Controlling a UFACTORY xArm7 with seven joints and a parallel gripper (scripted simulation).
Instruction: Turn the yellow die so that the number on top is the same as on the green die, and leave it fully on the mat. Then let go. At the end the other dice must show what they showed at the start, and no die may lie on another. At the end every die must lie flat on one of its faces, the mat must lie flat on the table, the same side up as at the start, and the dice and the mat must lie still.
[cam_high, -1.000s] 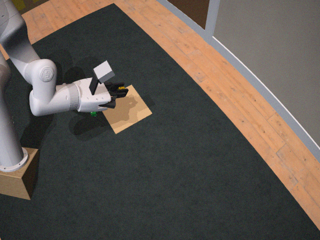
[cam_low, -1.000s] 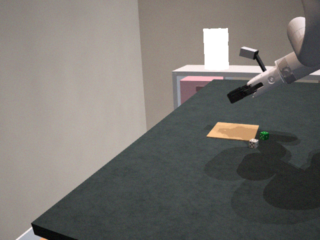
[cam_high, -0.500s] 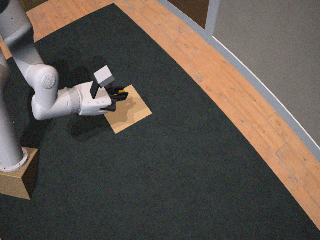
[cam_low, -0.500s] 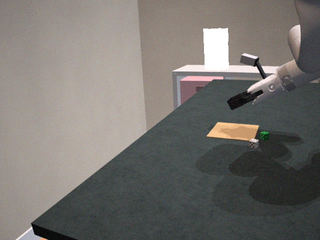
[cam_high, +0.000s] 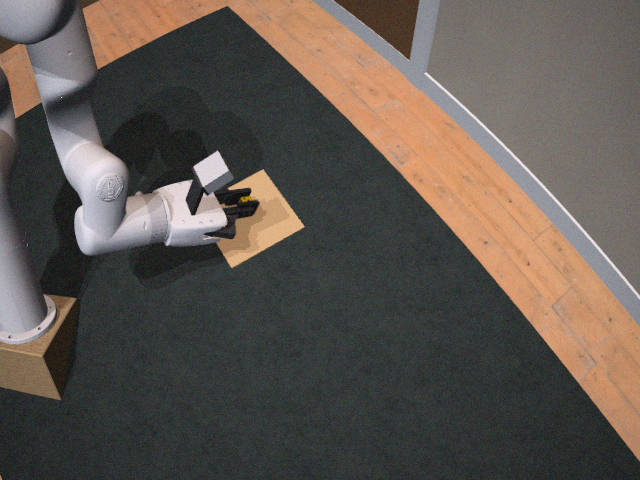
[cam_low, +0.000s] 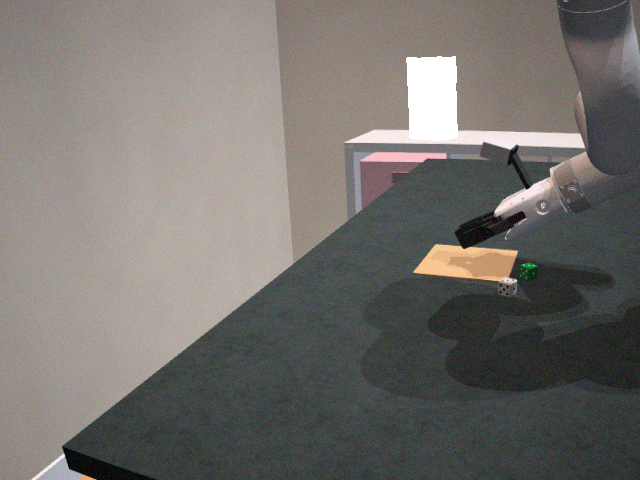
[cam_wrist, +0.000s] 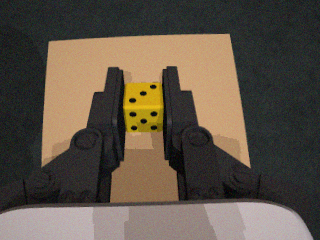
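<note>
Now: the tan mat 50 mm below my hand and 10 mm ahead of it. From my hand the other things lie so: white die 100 mm to the left, 80 mm behind, 40 mm below; then yellow die 10 mm below, 10 mm ahead; then green die 100 mm behind, 40 mm below, 30 mm to the left.
</note>
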